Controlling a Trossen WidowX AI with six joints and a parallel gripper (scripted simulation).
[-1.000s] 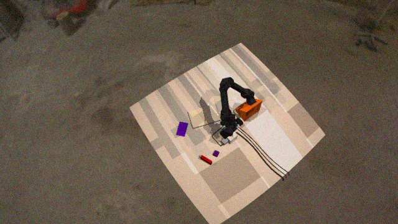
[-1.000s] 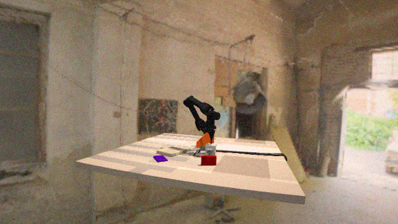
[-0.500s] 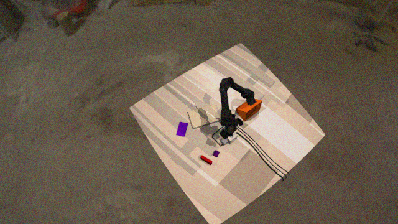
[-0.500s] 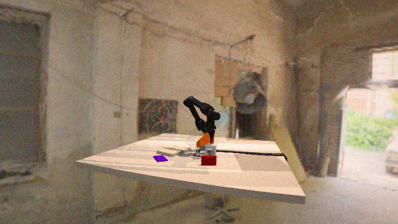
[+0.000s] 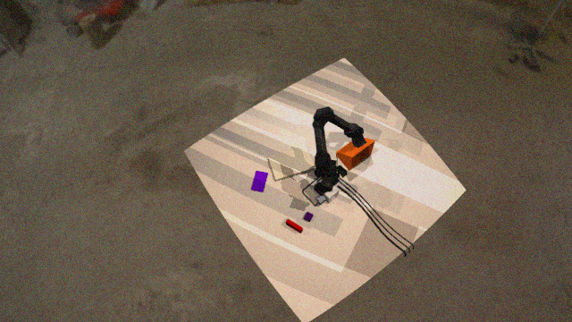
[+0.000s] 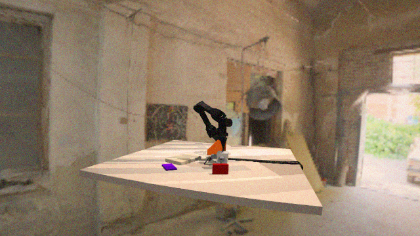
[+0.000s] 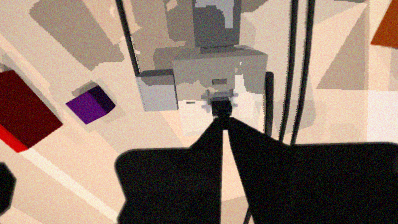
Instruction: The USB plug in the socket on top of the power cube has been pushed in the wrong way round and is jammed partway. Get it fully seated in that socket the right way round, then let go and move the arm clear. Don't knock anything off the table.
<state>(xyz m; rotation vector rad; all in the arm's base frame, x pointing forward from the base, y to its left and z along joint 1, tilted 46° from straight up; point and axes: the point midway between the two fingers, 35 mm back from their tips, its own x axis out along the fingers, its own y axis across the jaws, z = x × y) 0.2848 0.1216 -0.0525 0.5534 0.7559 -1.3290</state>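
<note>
My gripper tip is 2 cm above the black USB plug. Round my gripper tip: red block: 26 cm ahead, 6 cm to the left, 8 cm below; then flat pale slab: 8 cm ahead, 28 cm to the right, 10 cm below; then purple cube: 17 cm ahead, 5 cm to the left, 9 cm below.
</note>
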